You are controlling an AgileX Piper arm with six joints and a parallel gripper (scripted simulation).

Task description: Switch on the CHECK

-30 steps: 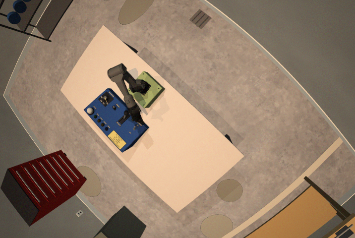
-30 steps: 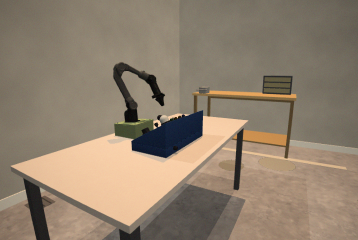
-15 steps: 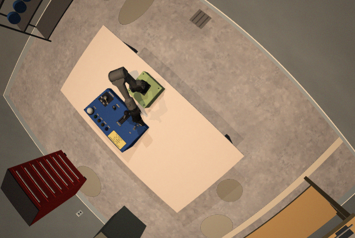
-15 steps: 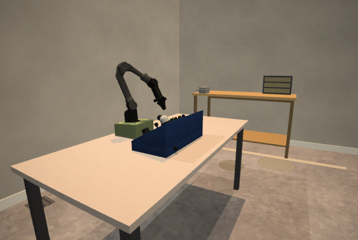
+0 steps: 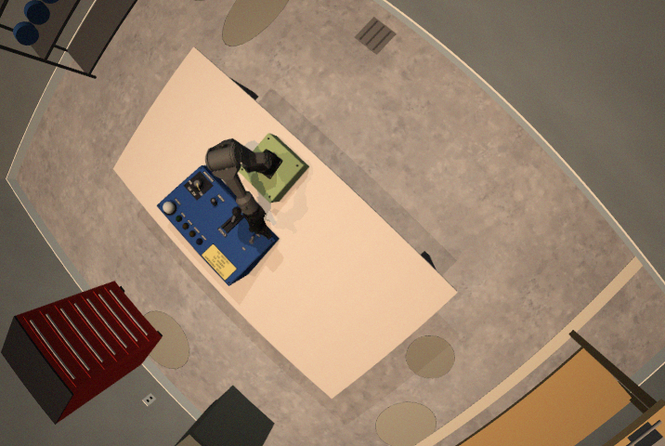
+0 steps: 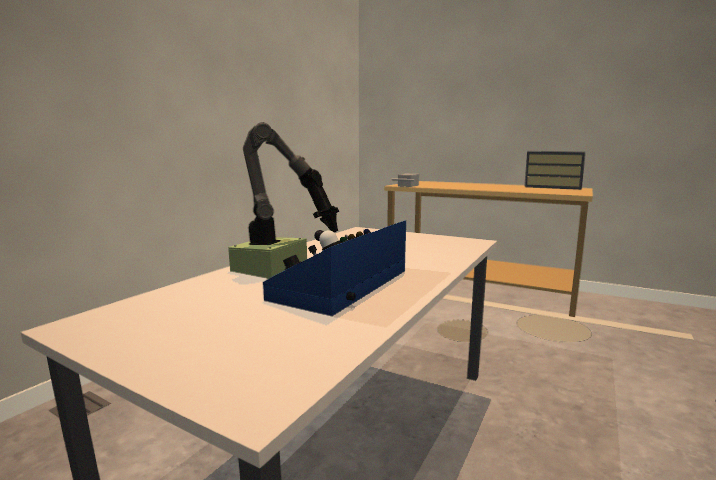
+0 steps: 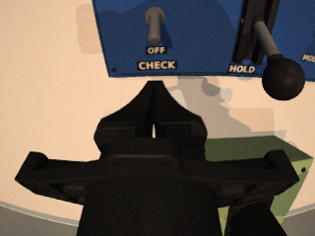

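The check toggle lies 70 mm ahead of my hand, 10 mm to the right of it and 30 mm below it. From my hand the other things lie so: blue console: 90 mm ahead, 190 mm to the right, 50 mm below; then mode knob: 40 mm ahead, 250 mm to the right, 20 mm below; then cycle lever: 30 mm ahead, 120 mm to the right, 20 mm below.
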